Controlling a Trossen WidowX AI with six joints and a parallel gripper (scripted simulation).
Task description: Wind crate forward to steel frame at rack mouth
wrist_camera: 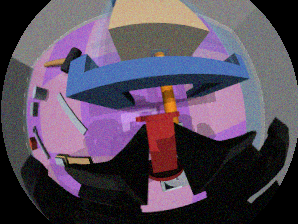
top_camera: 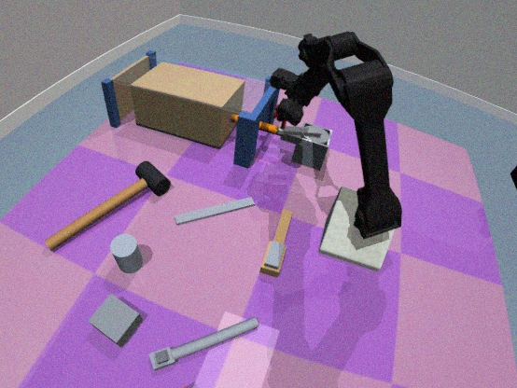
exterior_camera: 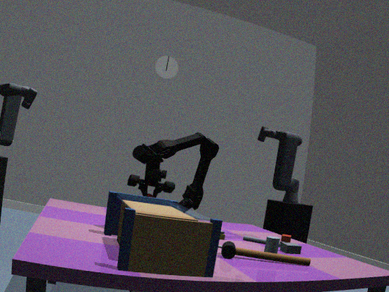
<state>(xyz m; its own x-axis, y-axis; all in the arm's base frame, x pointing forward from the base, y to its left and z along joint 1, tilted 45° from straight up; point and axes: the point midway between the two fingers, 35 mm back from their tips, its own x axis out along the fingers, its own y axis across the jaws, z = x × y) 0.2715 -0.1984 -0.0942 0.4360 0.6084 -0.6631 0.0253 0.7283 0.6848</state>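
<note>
My gripper tip is now 50 mm past the grey crank handle, 20 mm to the left of it and 30 mm above it. The rest, counted from my gripper tip: grey winch (120 mm behind, 50 mm to the right, 100 mm below); blue frame (50 mm ahead, 40 mm to the right, 30 mm below); red knob (10 mm behind).
</note>
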